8 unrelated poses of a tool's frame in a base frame.
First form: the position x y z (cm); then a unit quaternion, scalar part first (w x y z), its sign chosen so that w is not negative.
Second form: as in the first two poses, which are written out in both.
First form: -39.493 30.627 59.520 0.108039 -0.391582 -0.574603 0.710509
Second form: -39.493 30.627 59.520 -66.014 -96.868 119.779
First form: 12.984 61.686 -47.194 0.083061 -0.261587 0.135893 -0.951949
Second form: 12.984 61.686 -47.194 -44.748 23.246 -162.842
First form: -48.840 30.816 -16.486 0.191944 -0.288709 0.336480 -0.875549
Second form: -48.840 30.816 -16.486 -46.441 54.126 -140.839
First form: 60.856 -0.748 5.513 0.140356 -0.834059 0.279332 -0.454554
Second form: 60.856 -0.748 5.513 -138.038 46.230 -75.229
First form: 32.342 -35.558 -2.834 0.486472 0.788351 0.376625 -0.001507
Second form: 32.342 -35.558 -2.834 109.886 52.497 -0.210
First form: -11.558 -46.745 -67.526 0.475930 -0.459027 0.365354 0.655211
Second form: -11.558 -46.745 -67.526 -64.281 51.163 91.754
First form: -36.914 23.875 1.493 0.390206 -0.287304 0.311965 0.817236
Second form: -36.914 23.875 1.493 -41.834 45.425 118.996
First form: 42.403 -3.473 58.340 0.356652 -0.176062 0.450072 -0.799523
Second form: 42.403 -3.473 58.340 -26.047 66.583 -118.281
